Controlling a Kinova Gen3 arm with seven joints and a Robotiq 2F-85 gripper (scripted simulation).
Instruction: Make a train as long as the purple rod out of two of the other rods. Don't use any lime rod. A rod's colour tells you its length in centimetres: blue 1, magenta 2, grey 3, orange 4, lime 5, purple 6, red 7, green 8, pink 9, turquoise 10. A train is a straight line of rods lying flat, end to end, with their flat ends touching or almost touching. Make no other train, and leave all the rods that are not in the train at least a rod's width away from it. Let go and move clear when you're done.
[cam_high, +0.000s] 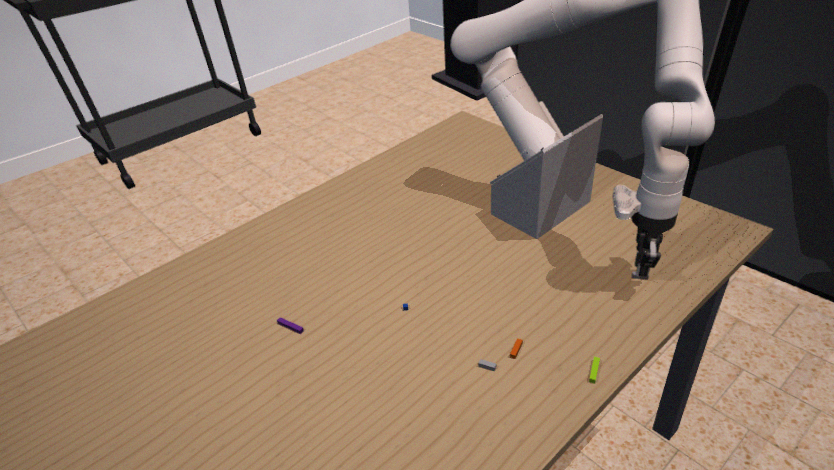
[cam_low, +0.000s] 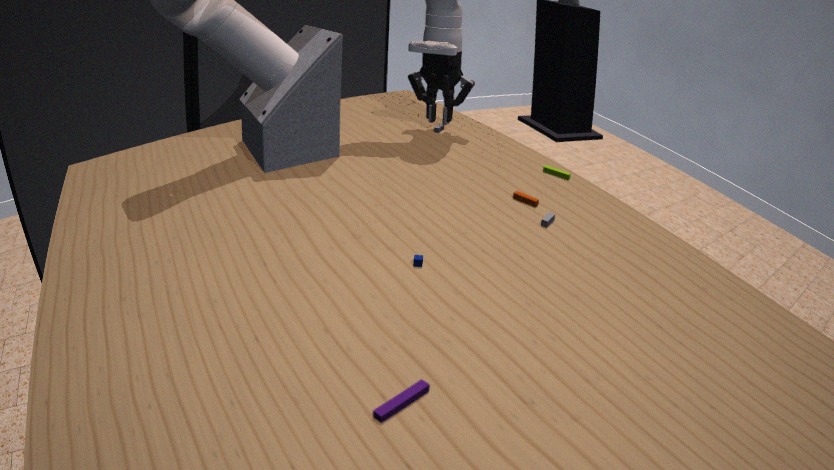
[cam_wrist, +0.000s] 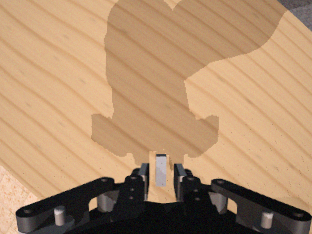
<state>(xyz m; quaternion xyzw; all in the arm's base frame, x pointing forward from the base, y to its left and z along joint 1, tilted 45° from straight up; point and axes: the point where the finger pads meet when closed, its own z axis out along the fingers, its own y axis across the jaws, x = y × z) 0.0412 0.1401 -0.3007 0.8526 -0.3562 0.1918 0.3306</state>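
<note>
Right now my hand is 33 cm short of the orange rod, 2 cm to the left of it and 3 cm above it. The rest, counted from my hand: lime rod 26 cm ahead, 10 cm to the left, 3 cm below; purple rod 63 cm ahead, 35 cm to the right, 3 cm below; blue rod 42 cm ahead, 24 cm to the right, 3 cm below.
</note>
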